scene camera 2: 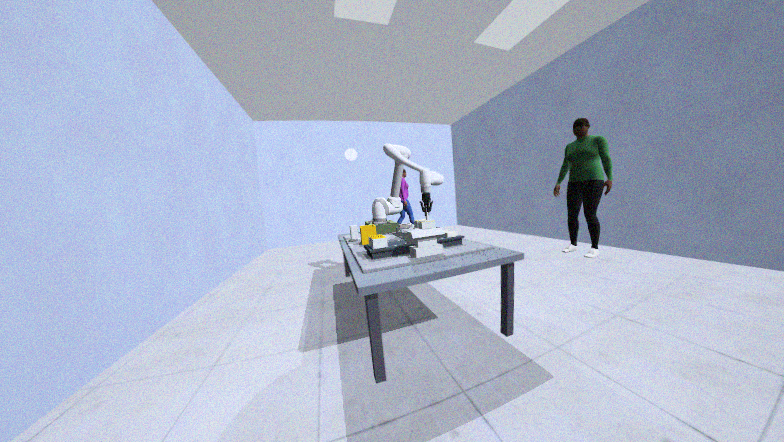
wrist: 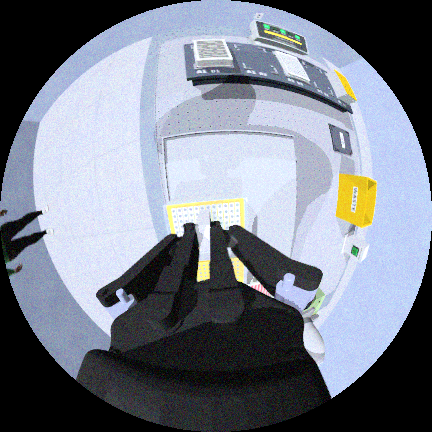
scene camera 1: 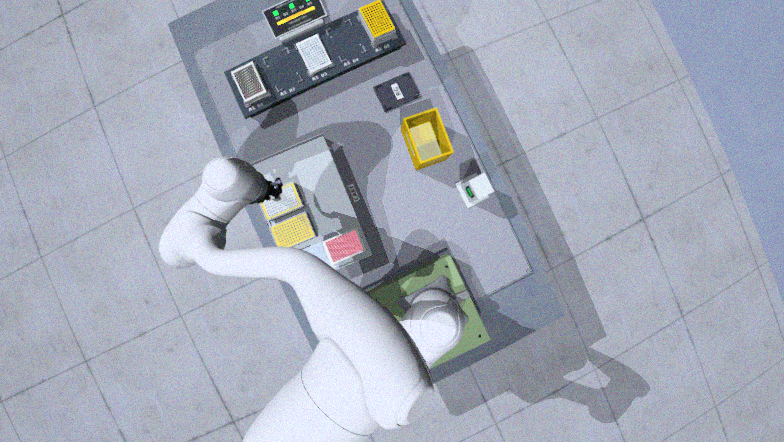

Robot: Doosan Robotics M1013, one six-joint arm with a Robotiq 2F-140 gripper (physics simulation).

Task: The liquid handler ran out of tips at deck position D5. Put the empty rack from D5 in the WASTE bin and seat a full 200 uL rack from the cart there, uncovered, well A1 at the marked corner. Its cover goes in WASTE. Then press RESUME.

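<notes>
My gripper is shut, with a pale strip between the fingertips that looks like their pads. It hangs above a pale-topped rack with a yellow rim on the cart. A yellower rack stands beside it; the fingers partly hide both in the wrist view. Whether covers are on is unclear. A yellow rack is at D5 on the deck. The yellow WASTE bin stands upright. The green button is on a white box.
A pink rack and a partly hidden pale blue one share the cart. Other racks are at D1 and D3. A dark labelled block lies between deck and bin. A screen stands behind the deck.
</notes>
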